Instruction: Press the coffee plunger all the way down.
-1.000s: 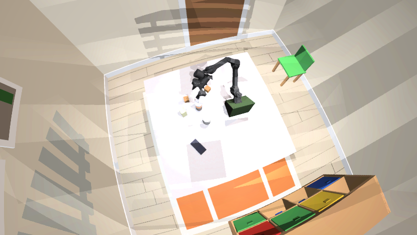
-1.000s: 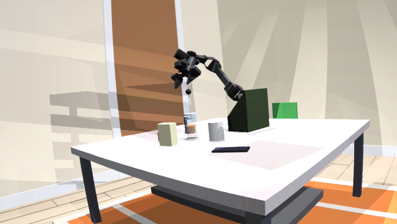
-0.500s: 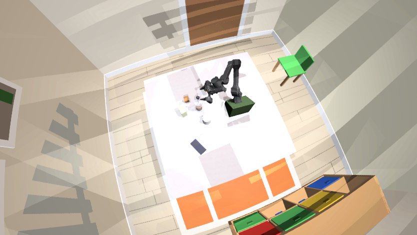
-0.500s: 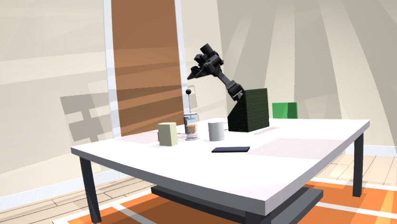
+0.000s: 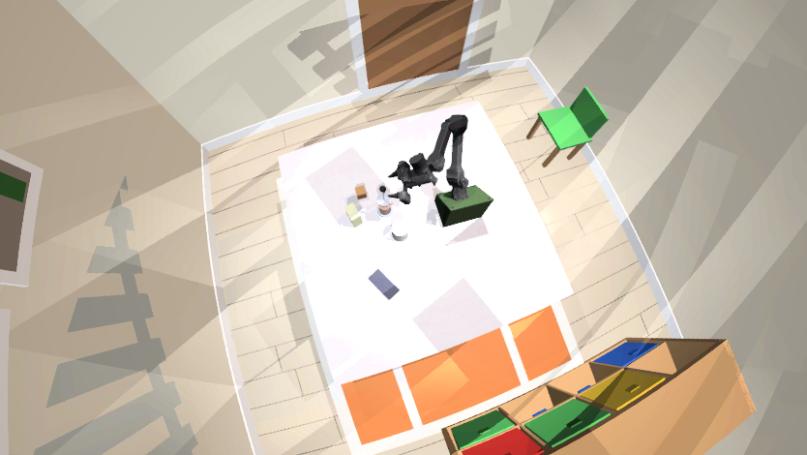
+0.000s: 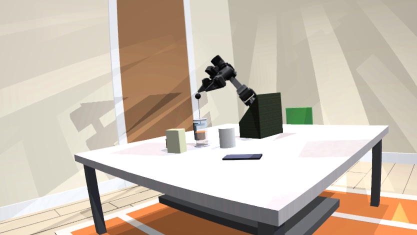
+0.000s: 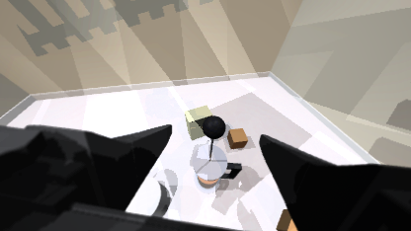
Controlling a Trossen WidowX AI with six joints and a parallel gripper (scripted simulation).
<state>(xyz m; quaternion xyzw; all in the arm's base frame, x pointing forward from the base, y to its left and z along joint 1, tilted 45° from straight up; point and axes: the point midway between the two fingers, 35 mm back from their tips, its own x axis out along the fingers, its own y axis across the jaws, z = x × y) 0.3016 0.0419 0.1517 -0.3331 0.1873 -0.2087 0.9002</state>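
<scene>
Right now the glass coffee press is 15 cm below my gripper tip, 2 cm to the right of it and 2 cm ahead of it. From my gripper tip the other things lie so: black flat slab: 37 cm to the left, 27 cm below, 13 cm ahead.
</scene>
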